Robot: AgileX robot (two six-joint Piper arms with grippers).
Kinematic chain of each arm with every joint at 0, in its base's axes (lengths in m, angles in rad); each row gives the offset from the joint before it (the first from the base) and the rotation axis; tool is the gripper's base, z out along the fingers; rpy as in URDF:
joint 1: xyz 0 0 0.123 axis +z
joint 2: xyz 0 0 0 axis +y
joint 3: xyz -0.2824 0 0.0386 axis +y
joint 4: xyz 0.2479 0 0.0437 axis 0.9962 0 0.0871
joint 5: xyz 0 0 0 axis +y
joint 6: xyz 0.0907 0 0.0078 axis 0.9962 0 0.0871
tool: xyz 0 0 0 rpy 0 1.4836 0
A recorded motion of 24 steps. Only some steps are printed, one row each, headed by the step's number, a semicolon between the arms.
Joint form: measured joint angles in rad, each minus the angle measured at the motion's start. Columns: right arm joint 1, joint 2, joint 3, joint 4, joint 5, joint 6; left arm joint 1, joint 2, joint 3, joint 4, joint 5, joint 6.
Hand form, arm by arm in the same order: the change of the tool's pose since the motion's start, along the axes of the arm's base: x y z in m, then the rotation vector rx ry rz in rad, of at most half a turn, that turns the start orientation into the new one. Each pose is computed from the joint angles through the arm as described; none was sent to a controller.
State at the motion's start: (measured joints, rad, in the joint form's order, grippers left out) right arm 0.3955 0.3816 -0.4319 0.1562 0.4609 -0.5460; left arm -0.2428 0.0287 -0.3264 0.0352 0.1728 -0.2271
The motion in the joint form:
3: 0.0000 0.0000 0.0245 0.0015 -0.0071 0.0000; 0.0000 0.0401 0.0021 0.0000 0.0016 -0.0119
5: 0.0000 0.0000 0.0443 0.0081 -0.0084 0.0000; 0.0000 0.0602 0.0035 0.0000 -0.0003 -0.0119
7: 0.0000 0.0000 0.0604 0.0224 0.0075 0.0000; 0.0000 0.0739 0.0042 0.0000 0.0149 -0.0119
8: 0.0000 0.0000 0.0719 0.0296 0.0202 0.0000; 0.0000 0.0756 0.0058 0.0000 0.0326 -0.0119
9: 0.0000 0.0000 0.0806 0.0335 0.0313 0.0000; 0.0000 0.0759 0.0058 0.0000 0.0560 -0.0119
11: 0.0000 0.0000 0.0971 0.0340 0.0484 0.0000; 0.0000 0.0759 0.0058 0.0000 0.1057 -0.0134
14: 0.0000 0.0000 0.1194 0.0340 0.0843 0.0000; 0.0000 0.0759 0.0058 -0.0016 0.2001 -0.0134
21: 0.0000 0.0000 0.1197 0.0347 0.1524 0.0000; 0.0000 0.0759 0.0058 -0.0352 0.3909 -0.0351
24: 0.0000 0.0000 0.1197 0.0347 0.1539 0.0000; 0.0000 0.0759 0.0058 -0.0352 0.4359 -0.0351
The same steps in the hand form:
3: 0.0007 0.0003 -0.0075 -0.0052 0.0168 -0.0009; 0.0073 -0.0018 -0.0022 -0.0008 0.0453 -0.0022
5: 0.0010 0.0006 -0.0140 -0.0063 0.0364 -0.0004; 0.0109 -0.0027 -0.0033 0.0039 0.0643 -0.0021
7: 0.0003 0.0012 -0.0205 -0.0057 0.0711 0.0036; 0.0135 -0.0033 -0.0056 0.0108 0.0931 -0.0015
8: -0.0002 0.0015 -0.0253 -0.0085 0.0959 0.0064; 0.0141 -0.0034 -0.0078 0.0156 0.1135 -0.0008
9: -0.0007 0.0017 -0.0291 -0.0126 0.1155 0.0086; 0.0143 -0.0034 -0.0099 0.0210 0.1365 0.0002
11: -0.0016 0.0016 -0.0359 -0.0252 0.1464 0.0113; 0.0146 -0.0033 -0.0144 0.0309 0.1852 0.0019
14: -0.0035 0.0014 -0.0461 -0.0477 0.1994 0.0172; 0.0144 -0.0030 -0.0230 0.0510 0.2774 0.0050
21: -0.0069 0.0011 -0.0514 -0.0739 0.2615 0.0290; 0.0114 -0.0034 -0.0401 0.0451 0.4754 -0.0044
24: -0.0070 0.0010 -0.0515 -0.0745 0.2629 0.0292; 0.0103 -0.0031 -0.0440 0.0557 0.5191 -0.0028

